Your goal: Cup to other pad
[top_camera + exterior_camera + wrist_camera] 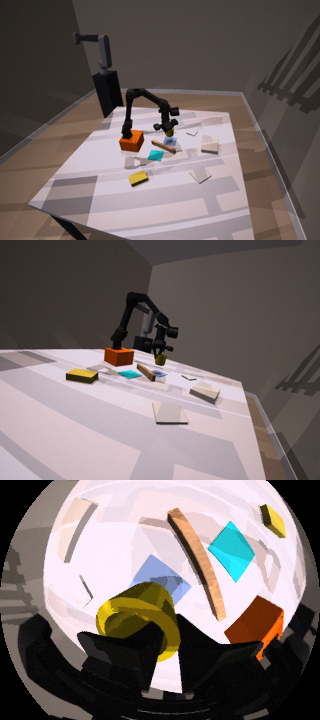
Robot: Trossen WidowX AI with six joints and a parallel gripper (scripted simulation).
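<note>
The cyan pad lies 30 mm behind my gripper tip, 170 mm to the right of it and 100 mm below it. Also, from my gripper tip: blue pad 20 mm ahead, 20 mm to the left, 100 mm below; then wooden bar 80 mm to the right, 80 mm below; then yellow cup 20 mm ahead, 20 mm to the left.
</note>
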